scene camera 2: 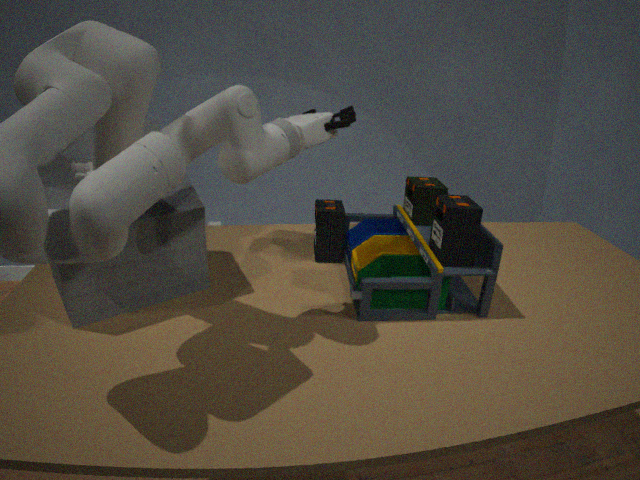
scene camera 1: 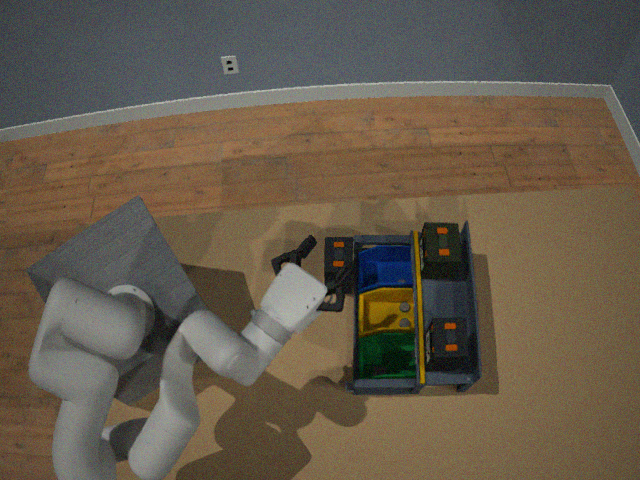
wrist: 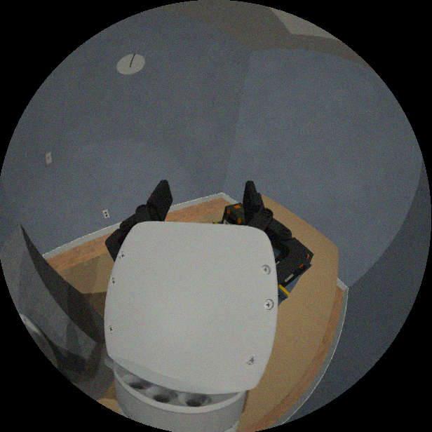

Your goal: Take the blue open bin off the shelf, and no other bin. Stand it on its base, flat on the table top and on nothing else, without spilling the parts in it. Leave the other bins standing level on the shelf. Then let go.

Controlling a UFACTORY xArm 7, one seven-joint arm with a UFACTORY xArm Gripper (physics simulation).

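Places are measured from the arm's base along level axes (x ahead, y left, z up), in centimetres.
Pixels of known places: gripper, between the fingertips: (scene camera 2: 334, 114) (scene camera 1: 332, 250).
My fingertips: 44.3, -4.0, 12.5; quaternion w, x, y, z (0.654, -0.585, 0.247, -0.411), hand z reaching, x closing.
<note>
For each thing: its top centre in the pictures, then the offset to it from my fingertips, as dx, dy, dz. "spot": a spot on its surface instead. Level surfaces: height alone.
- blue open bin, centre of its top: (scene camera 1: 394, 264) (scene camera 2: 383, 225) +17.0, +5.9, -27.9
- grey-blue shelf, a spot on its surface: (scene camera 2: 400, 283) (scene camera 1: 386, 387) spot: +5.6, -22.2, -27.7
- yellow bin, centre of its top: (scene camera 2: 393, 243) (scene camera 1: 396, 308) +13.8, -4.9, -27.9
- green bin, centre of its top: (scene camera 2: 404, 265) (scene camera 1: 397, 354) +10.4, -15.6, -27.9
- table, height of its surface: dz -36.0
- dark green box, centre of its top: (scene camera 1: 443, 241) (scene camera 2: 426, 181) +26.4, +3.0, -16.1
- yellow rail, centre of its top: (scene camera 2: 416, 231) (scene camera 1: 420, 303) +18.6, -6.4, -24.8
The blue open bin (scene camera 1: 385, 266) (scene camera 2: 373, 226) sits at the far end of the lower tier of the grey-blue shelf (scene camera 1: 387, 386) (scene camera 2: 400, 283). The parts inside it cannot be made out. The yellow bin (scene camera 1: 377, 312) (scene camera 2: 385, 243) is beside it, with round grey parts showing. The green bin (scene camera 1: 387, 356) (scene camera 2: 398, 264) is at the near end. My gripper (scene camera 1: 330, 256) (scene camera 2: 332, 112) (wrist: 205, 189) is open and empty, high above the table, on the robot's side of the shelf. In the wrist view my gripper housing hides the bins.
A black box (scene camera 1: 336, 253) (scene camera 2: 329, 232) stands on the table (scene camera 1: 558, 310) (scene camera 2: 542, 361) close beside the blue bin's open end. A dark green box (scene camera 1: 442, 258) (scene camera 2: 426, 198) and another black box (scene camera 1: 448, 341) (scene camera 2: 457, 232) stand on the upper tier, behind the yellow rail (scene camera 1: 418, 310) (scene camera 2: 418, 237).
</note>
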